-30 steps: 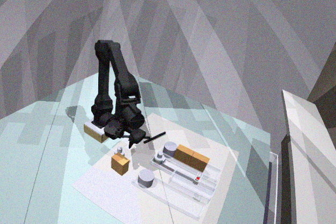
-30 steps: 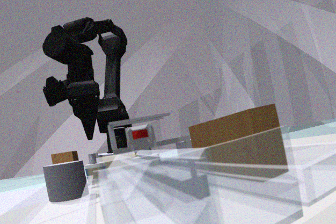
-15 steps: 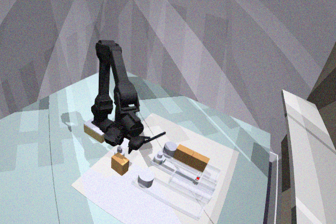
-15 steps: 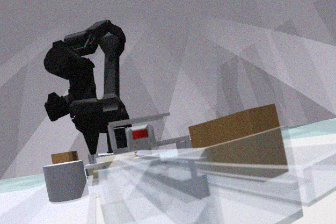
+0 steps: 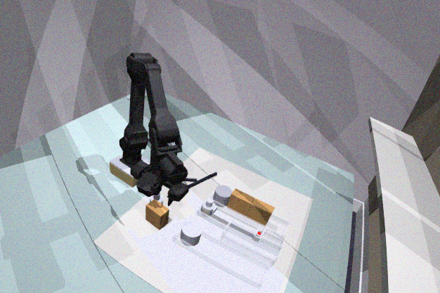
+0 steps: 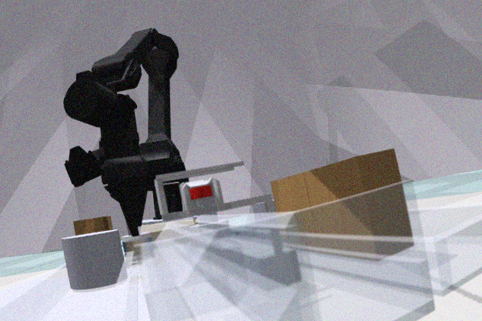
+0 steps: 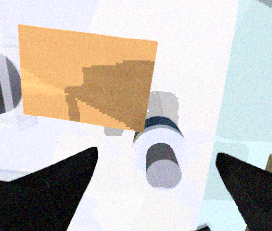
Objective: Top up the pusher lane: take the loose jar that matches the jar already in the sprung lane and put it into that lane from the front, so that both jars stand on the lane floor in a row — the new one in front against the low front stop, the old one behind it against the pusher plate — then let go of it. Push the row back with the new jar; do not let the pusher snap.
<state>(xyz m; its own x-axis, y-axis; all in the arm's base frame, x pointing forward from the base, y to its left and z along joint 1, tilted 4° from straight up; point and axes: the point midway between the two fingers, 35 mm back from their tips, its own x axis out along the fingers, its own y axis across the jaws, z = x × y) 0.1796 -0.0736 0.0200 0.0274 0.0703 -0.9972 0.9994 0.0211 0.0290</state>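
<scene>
My gripper tip is now 40 mm short of the small brown box and 50 mm to the left of it. Also, from my gripper tip: red mark (330 mm ahead, 40 mm to the left, 30 mm above); clear lane (300 mm ahead, 60 mm to the left, 20 mm below).
</scene>
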